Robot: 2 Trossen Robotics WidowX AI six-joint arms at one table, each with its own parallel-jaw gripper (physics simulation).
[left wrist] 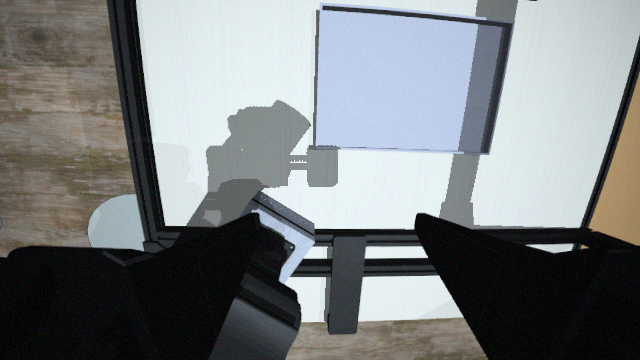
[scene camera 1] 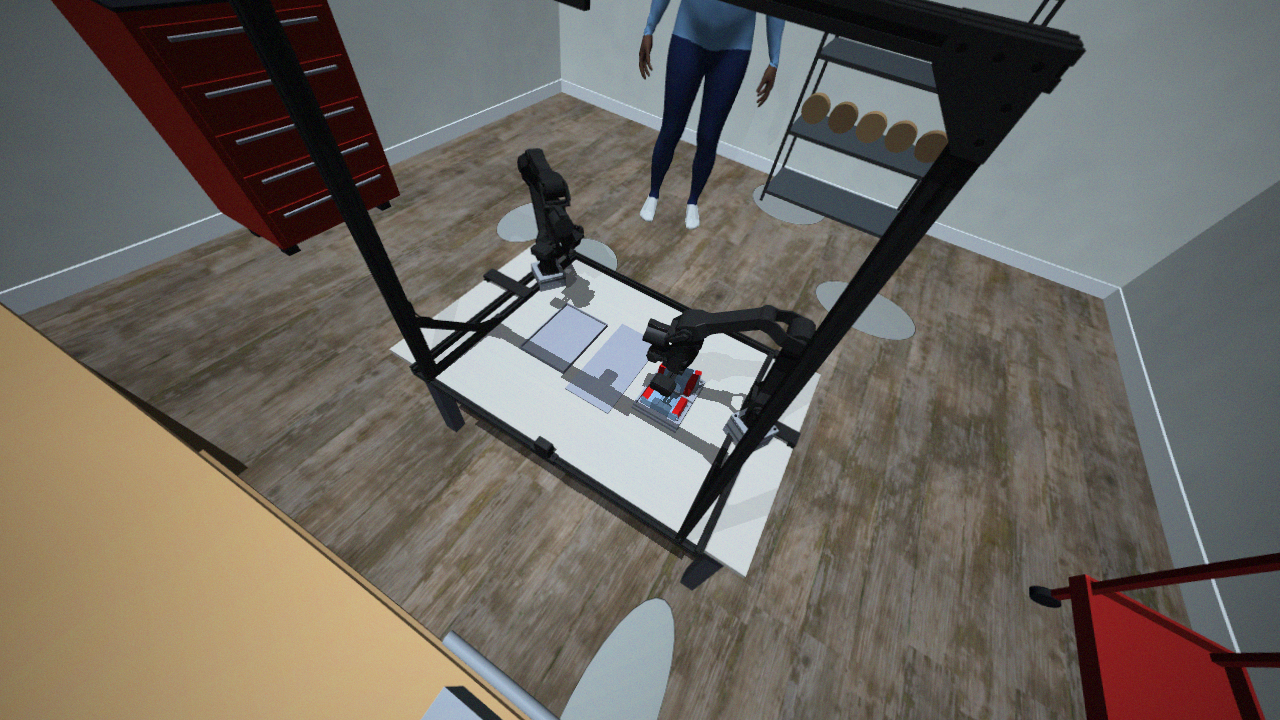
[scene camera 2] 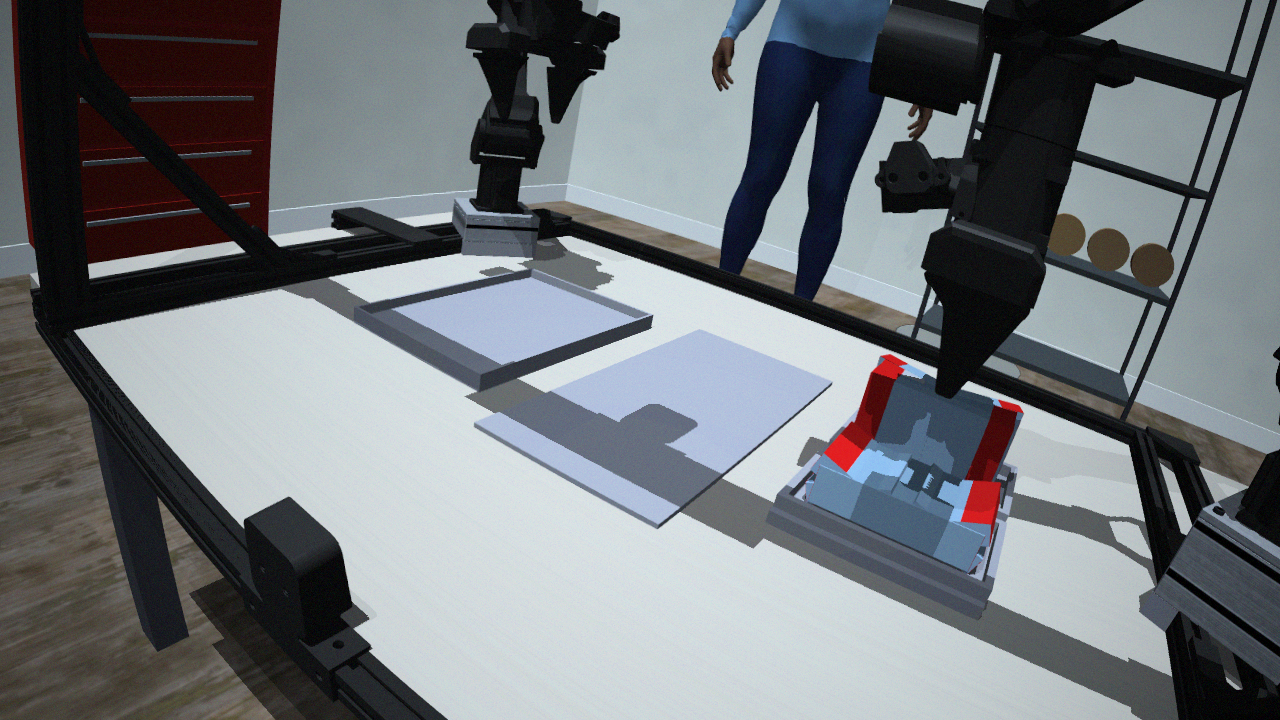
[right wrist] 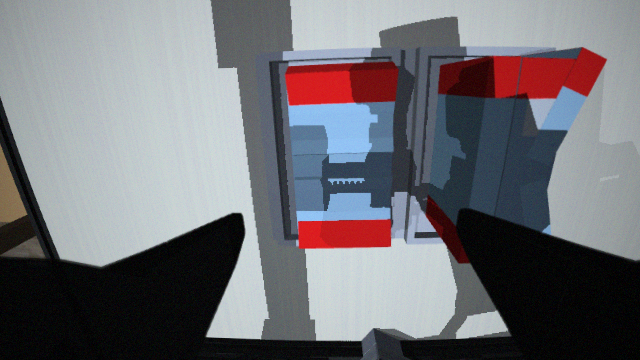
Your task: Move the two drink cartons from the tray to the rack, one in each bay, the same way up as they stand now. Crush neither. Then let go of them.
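Places are measured from the left arm's base along level axes (x ahead, y left, z up), in centimetres.
Pixels of known places: left gripper, fingertip midpoint: (left wrist: 338, 220) (scene camera 1: 557, 262) (scene camera 2: 530, 121); right gripper, fingertip midpoint: (scene camera 2: 954, 376) (right wrist: 349, 221); left arm's base, origin of the base link: (left wrist: 262, 252) (scene camera 2: 495, 207).
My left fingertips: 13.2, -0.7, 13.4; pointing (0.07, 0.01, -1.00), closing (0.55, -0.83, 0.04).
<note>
For each thing: its top centre in the pictures, then the offset to it from my left fingertips, as dx, dy, dz. "spot": a spot on its surface instead. Level surfaces: height alone.
- blue carton with red ends, middle of its top: (right wrist: 342, 165) (scene camera 2: 912, 480) (scene camera 1: 664, 398) +53.1, +13.8, -14.8
- grey rack, middle of its top: (scene camera 2: 916, 479) (right wrist: 405, 156) (scene camera 1: 670, 391) +50.6, +17.9, -16.9
- red carton, middle of its top: (right wrist: 528, 171) (scene camera 2: 948, 389) (scene camera 1: 680, 368) +47.2, +22.4, -11.1
- tray, surface spot: (scene camera 2: 420, 351) (left wrist: 499, 82) spot: +23.9, -14.0, -18.1
- table, its level: dz -18.9
A blue carton with red ends (scene camera 2: 904, 514) (right wrist: 345, 120) lies low in the near bay of the grey rack (scene camera 2: 881, 557) (right wrist: 264, 125), the left bay in the right wrist view. The second blue and red carton (scene camera 2: 935, 425) (right wrist: 487, 150) is in the other bay, tilted and reaching out over the rack's outer side. My right gripper (right wrist: 349, 221) is open and empty above the rack; its far fingertip hides part of the second carton. My left gripper (scene camera 2: 529, 119) (left wrist: 338, 220) is open and empty, high near its own base. The tray (scene camera 2: 420, 351) (left wrist: 500, 85) holds no carton.
A flat pale panel (scene camera 2: 716, 367) lies between the tray and the rack. Black frame rails edge the table (scene camera 2: 429, 555), with uprights at its sides. A small black block (scene camera 2: 295, 568) sits on the front rail. A person (scene camera 2: 796, 134) stands behind the table.
</note>
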